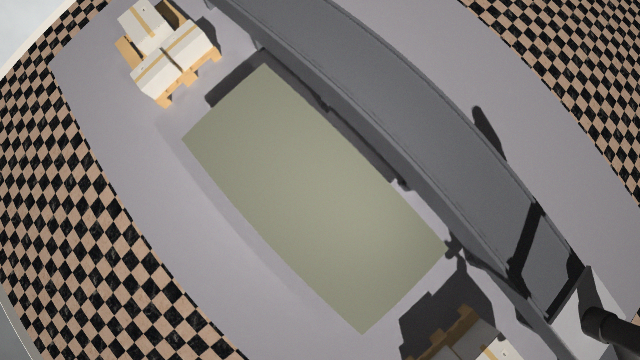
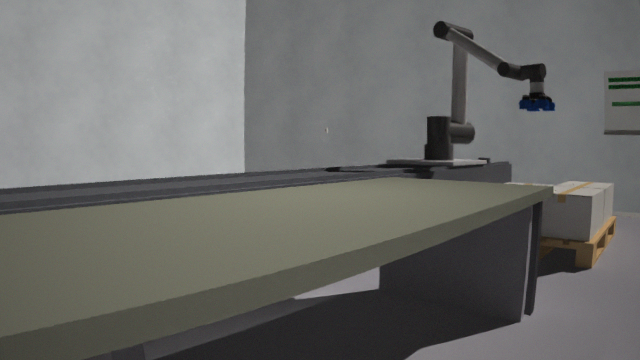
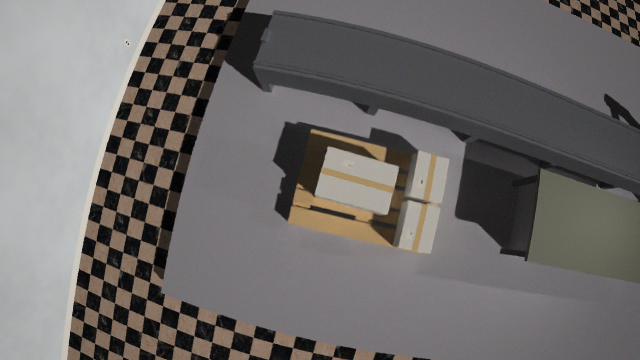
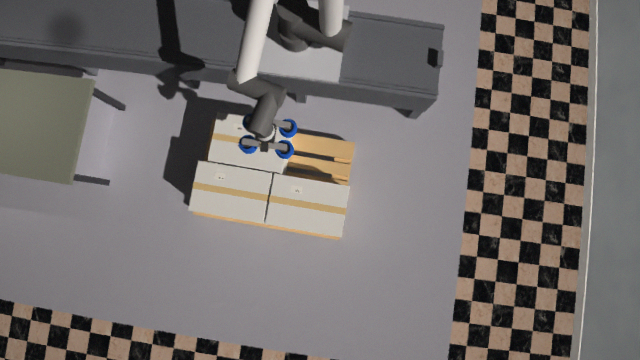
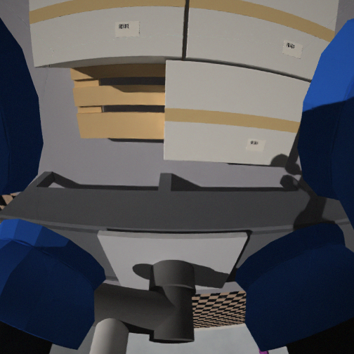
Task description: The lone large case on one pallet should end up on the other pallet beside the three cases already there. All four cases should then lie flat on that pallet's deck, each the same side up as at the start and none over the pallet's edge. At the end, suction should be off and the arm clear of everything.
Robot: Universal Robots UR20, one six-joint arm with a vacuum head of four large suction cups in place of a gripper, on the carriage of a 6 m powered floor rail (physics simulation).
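Where they show: end effector, tool point: [image 2: 537, 109]; arm's base, origin of the base link: [image 1: 591, 320] [image 2: 438, 159].
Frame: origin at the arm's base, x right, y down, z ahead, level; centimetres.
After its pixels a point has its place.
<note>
The lone large case [image 1: 134, 24] @[x 482.1, y 15.8, z 104.4 cm] [image 3: 350, 195] @[x 484.9, y 15.8, z 109.2 cm] lies flat on the north pallet [image 1: 129, 52] @[x 494.6, y 42.6, z 131.6 cm] [image 3: 330, 225] @[x 493.1, y 42.7, z 133.9 cm], its taped top up. Three large cases lie flat on the south pallet [image 2: 584, 252] @[x 66.4, y 48.1, z 133.7 cm] [image 4: 325, 148] @[x -32.1, y 42.7, z 70.1 cm] [image 5: 120, 125]: two side by side along the outer edge, the left [image 4: 227, 201] @[x 32.7, y 15.9, z 124.6 cm] [image 5: 105, 45] and the right [image 4: 305, 215] @[x -25.2, y 15.8, z 126.3 cm] [image 5: 250, 40], and a third [image 4: 225, 151] @[x 40.6, y 15.9, z 88.3 cm] [image 5: 225, 95] at the rail-side corner nearer the table. Bare slats show in the other rail-side corner. My suction head [image 2: 537, 104] [image 4: 266, 137] @[x 0.0, y -39.9, z 85.0 cm] is empty and hangs high over the third case, touching nothing.
Two smaller cases [image 3: 427, 177] @[x 427.8, y 21.0, z 80.7 cm] [image 3: 419, 227] @[x 425.7, y 21.6, z 120.4 cm] stand at the table-side end of the north pallet. A long green table [image 1: 310, 200] @[x 233.7, y 4.0, z 92.4 cm] [image 2: 250, 250] @[x 289.2, y 4.0, z 118.8 cm] stands between the pallets. The rail [image 1: 400, 100] [image 3: 400, 70] [image 4: 390, 60] runs beside them, with the arm's carriage [image 4: 310, 65] @[x -13.5, y 0.0, z 20.4 cm] near its south end.
</note>
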